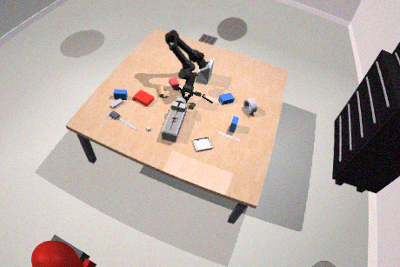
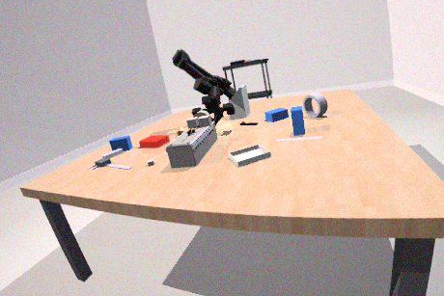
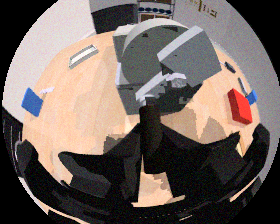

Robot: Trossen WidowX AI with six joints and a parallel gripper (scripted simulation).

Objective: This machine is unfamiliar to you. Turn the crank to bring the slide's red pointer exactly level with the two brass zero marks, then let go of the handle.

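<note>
The red pointer is 190 mm ahead of my gripper tip, 40 mm above it and 10 mm to the left of it. Round my gripper tip: red block: 280 mm to the right, 50 mm ahead, 30 mm below; white tray: 230 mm ahead, 220 mm to the left, 40 mm below; dark crank handle: 30 mm above, 20 mm behind.
</note>
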